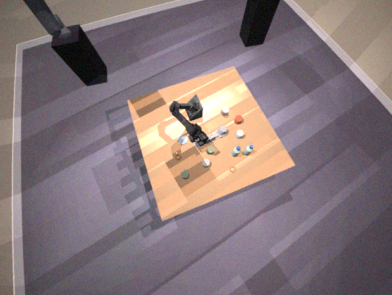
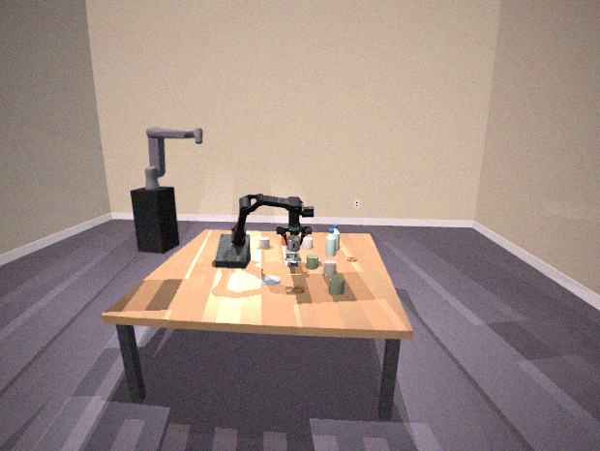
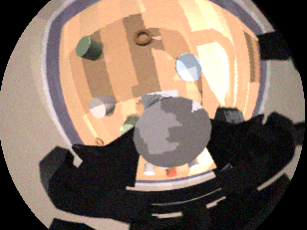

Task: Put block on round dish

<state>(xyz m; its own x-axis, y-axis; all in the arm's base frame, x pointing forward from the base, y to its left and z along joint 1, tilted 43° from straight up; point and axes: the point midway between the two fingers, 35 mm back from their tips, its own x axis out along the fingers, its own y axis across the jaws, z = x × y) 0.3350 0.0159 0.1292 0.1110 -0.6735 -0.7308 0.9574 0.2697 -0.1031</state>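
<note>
Right now my gripper tip is 70 mm above the block and 10 mm to the right of it. From my gripper tip the other things lie so: small balance: 130 mm to the left, 120 mm below, 40 mm behind; then round pale dish: 150 mm below, 130 mm to the right, 90 mm behind; then orange cup: 450 mm to the left, 140 mm behind, 120 mm below.
</note>
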